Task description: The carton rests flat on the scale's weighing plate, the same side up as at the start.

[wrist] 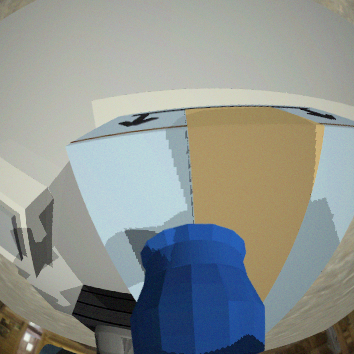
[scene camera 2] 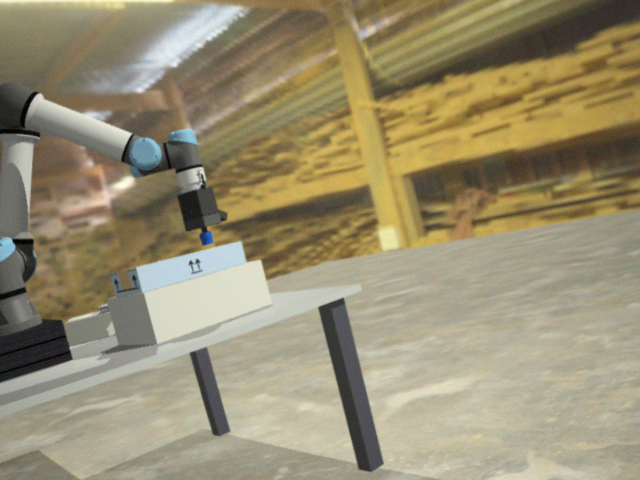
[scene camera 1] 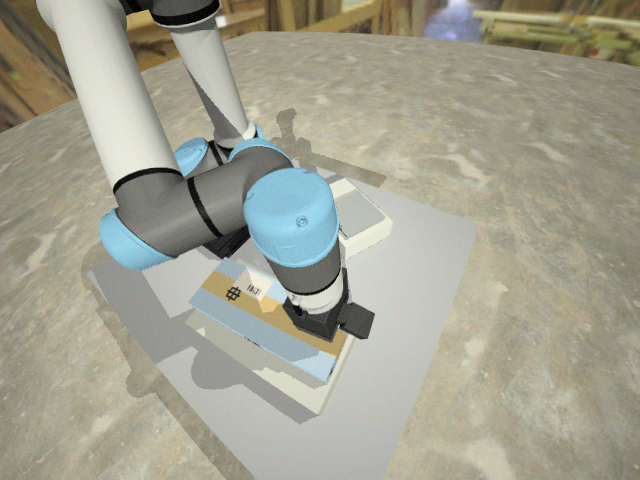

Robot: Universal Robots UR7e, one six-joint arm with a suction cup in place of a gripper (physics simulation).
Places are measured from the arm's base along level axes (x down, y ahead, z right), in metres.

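Where they show: hand, its tool point: (wrist: 193,261) (scene camera 2: 208,244); arm's base, origin of its link: (wrist: 120,332) (scene camera 2: 14,330).
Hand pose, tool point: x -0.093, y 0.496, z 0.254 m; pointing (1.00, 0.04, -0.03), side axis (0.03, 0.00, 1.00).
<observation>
Each offset is from my tool point to the centre of the thing. Level surfaces: height alone.
The light blue carton with a tan stripe {dx +0.043, dy -0.128, dz +0.018 m} (scene camera 1: 273,320) (scene camera 2: 191,266) (wrist: 250,175) lies flat on a cream block or box {dx +0.133, dy -0.132, dz +0.028 m} (scene camera 1: 292,387) (scene camera 2: 211,304) (wrist: 200,96), with its label and barcode facing up in scene camera 1. My suction gripper (scene camera 2: 206,238) (wrist: 197,290) is off. Its blue cup hangs a short gap above the carton's top, toward the end away from the label. In scene camera 1 the cup is hidden under the black tool body (scene camera 1: 317,320). The white scale {dx +0.149, dy -0.105, dz -0.412 m} (scene camera 1: 369,241) (scene camera 2: 90,329) stands apart from the carton. Its grey weighing plate {dx +0.109, dy -0.069, dz -0.385 m} (scene camera 1: 364,214) bears no carton and is partly hidden by the arm.
The grey table top {dx +0.193 m} (scene camera 1: 413,289) (scene camera 2: 315,298) carries these things. The arm's black base (scene camera 2: 33,346) (wrist: 105,305) stands beside the scale. The arm's blue wrist joint (scene camera 1: 292,217) reaches over the space between scale and carton in scene camera 1.
</observation>
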